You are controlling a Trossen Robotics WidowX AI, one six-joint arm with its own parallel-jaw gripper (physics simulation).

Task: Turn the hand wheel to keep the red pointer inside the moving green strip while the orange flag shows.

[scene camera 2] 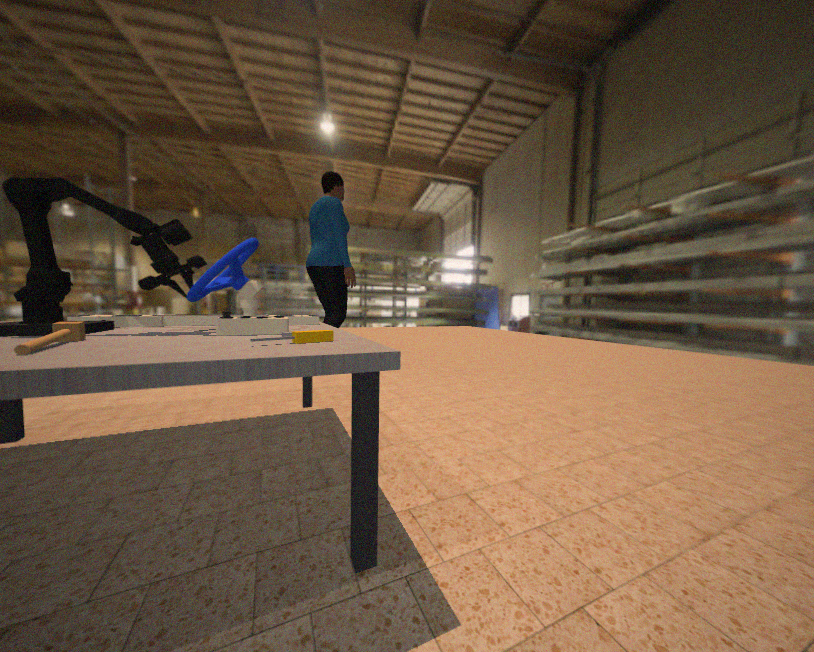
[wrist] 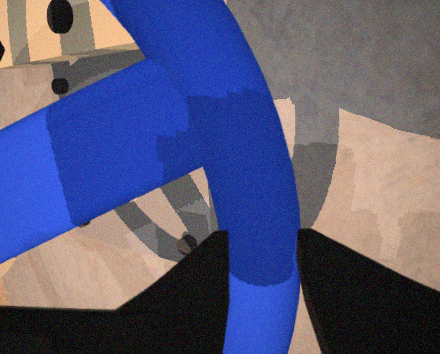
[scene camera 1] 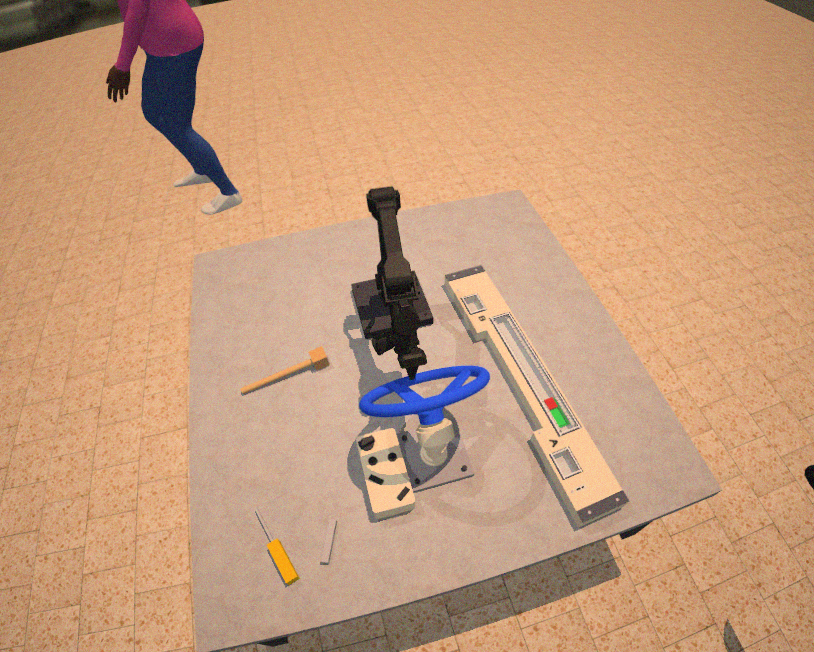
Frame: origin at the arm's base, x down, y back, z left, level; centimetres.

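Seen in the pictures: gripper, fingertip midpoint: [wrist: 262, 243] [scene camera 1: 411, 377]; arm's base at its link origin: [scene camera 2: 42, 322].
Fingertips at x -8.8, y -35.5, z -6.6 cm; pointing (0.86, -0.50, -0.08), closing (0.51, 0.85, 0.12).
Note:
Pixels of each thing's top centre, then the offset from my fingertips to it. "spot": a spot on its surface instead.
- red pointer at a spot on its surface: [scene camera 1: 551, 403] spot: dx +7.6, dy -16.9, dz +32.8 cm
- green strip at a spot on its surface: [scene camera 1: 558, 417] spot: dx +7.6, dy -21.2, dz +32.4 cm
- pale housing at a spot on its surface: [scene camera 1: 512, 380] spot: dx +9.5, dy -5.6, dz +27.4 cm
- wooden mallet at its top centre: [scene camera 1: 281, 367] [scene camera 2: 50, 324] dx +7.2, dy +20.6, dz -31.2 cm
- yellow-handled screwdriver at its top centre: [scene camera 1: 271, 541] [scene camera 2: 294, 331] dx +8.8, dy -25.0, dz -43.9 cm
- thin grey rod at its top centre: [scene camera 1: 328, 540] dx +10.1, dy -28.6, dz -31.5 cm
The blue hand wheel [scene camera 1: 394, 409] [scene camera 2: 224, 271] [wrist: 245, 125] stands tilted on its pale post. My gripper [scene camera 1: 412, 374] [scene camera 2: 189, 294] [wrist: 262, 243] is shut on the wheel's rim, on the side nearest the arm's base; in the wrist view a finger lies on each side of the rim, close to a spoke. In scene camera 1, the red pointer [scene camera 1: 551, 403] is at the upper-left end of the green strip [scene camera 1: 558, 417], touching or slightly overlapping it, near the A end of the long slot. No orange flag shows in the two square windows of the pale housing [scene camera 1: 512, 380].
A pale control box [scene camera 1: 388, 492] stands beside the wheel's base. A wooden mallet [scene camera 1: 285, 374] [scene camera 2: 50, 339] lies left of the arm. A yellow-handled screwdriver [scene camera 1: 281, 561] [scene camera 2: 312, 336] and a thin grey rod [scene camera 1: 328, 543] lie near the table's front left. People stand beyond the table.

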